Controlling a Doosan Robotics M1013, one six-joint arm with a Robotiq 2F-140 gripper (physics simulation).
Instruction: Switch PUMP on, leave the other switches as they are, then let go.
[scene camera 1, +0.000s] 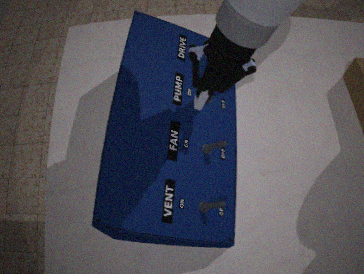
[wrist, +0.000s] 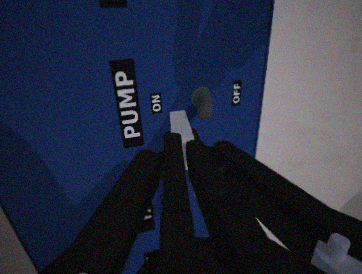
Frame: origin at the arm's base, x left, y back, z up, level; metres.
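Seen in the pictures: gripper, between the fingertips: (scene camera 1: 197, 104) (wrist: 178, 123).
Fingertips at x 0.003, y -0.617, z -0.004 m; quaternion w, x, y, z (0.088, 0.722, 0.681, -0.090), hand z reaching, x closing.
Pixels of each thing's middle, then the offset from my fingertips to it. "spot": a spot on its surface instead.
- PUMP label, middle of its body: (wrist: 128, 106) (scene camera 1: 178, 88) dx -0.027, dy -0.040, dz +0.020 m
- grey PUMP lever, middle of its body: (wrist: 205, 105) dx -0.021, dy +0.029, dz +0.015 m
- OFF label, a spot on its surface: (wrist: 236, 93) spot: dx -0.018, dy +0.061, dz -0.028 m
- FAN lever, middle of its body: (scene camera 1: 216, 145) dx +0.099, dy +0.032, dz +0.008 m
- VENT lever, middle of its body: (scene camera 1: 214, 205) dx +0.219, dy +0.021, dz +0.008 m
- DRIVE label, middle of its body: (scene camera 1: 182, 47) dx -0.147, dy -0.029, dz +0.020 m
The blue switch panel (scene camera 1: 132, 185) (wrist: 65, 65) bears the PUMP label (scene camera 1: 178, 89) (wrist: 127, 103). The grey PUMP lever (wrist: 202, 103) shows nearly end-on in the wrist view, between its ON label (wrist: 156, 103) and OFF label (wrist: 236, 93); which way it leans is hard to tell. The gripper hides it in the scene view. My gripper (scene camera 1: 201, 100) (wrist: 178, 123) is shut and empty, its pale fingertips over the panel, beside the lever towards the ON side in the wrist view. Contact cannot be made out.
The FAN lever (scene camera 1: 215, 148) and VENT lever (scene camera 1: 213, 205) lean towards OFF. The DRIVE label (scene camera 1: 182, 48) is at the panel's far end; its lever is hidden behind the gripper. A brown object (scene camera 1: 356, 82) stands at the right edge.
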